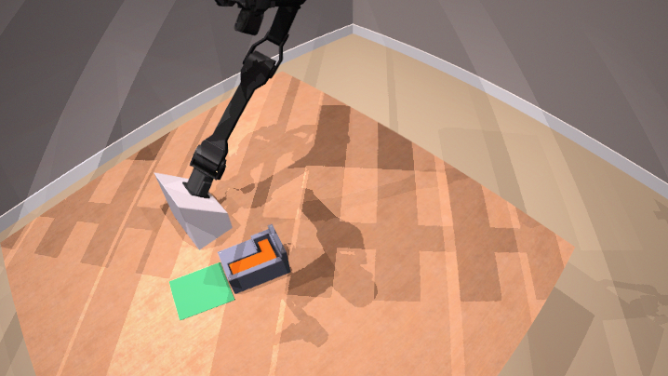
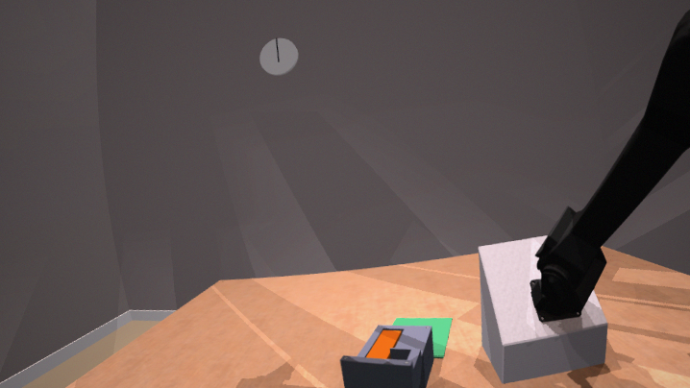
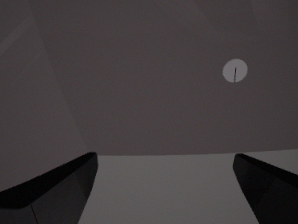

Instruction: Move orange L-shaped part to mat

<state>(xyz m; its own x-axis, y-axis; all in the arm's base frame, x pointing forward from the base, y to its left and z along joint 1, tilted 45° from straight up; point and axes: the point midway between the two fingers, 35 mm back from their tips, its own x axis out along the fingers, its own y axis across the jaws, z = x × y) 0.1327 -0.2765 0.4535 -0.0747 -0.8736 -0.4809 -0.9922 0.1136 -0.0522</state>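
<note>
Now: gripper tip 140 mm short of the orange L-shaped part, 60 mm to the left of it and 580 mm above it. Round my gripper tip: green mat: 100 mm ahead, 220 mm to the right, 650 mm below.
</note>
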